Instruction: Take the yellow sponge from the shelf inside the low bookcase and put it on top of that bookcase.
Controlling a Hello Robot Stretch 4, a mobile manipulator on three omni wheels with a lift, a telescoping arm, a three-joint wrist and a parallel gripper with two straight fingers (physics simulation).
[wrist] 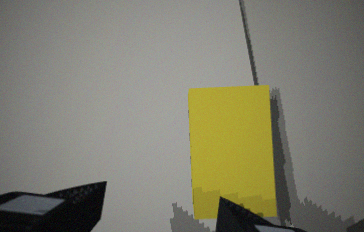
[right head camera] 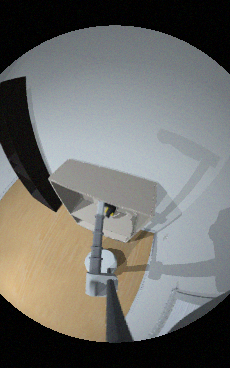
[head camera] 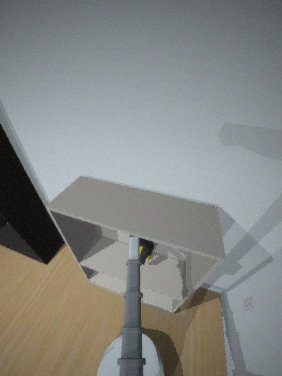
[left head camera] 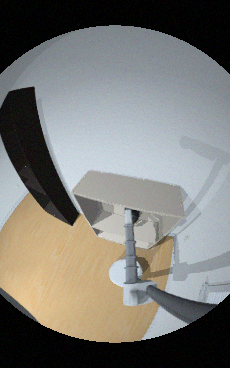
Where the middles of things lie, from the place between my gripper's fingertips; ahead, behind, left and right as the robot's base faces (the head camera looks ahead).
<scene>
I see my gripper 6 cm short of the yellow sponge (wrist: 231, 150), 4 cm above it and 1 cm to the right of it.
</scene>
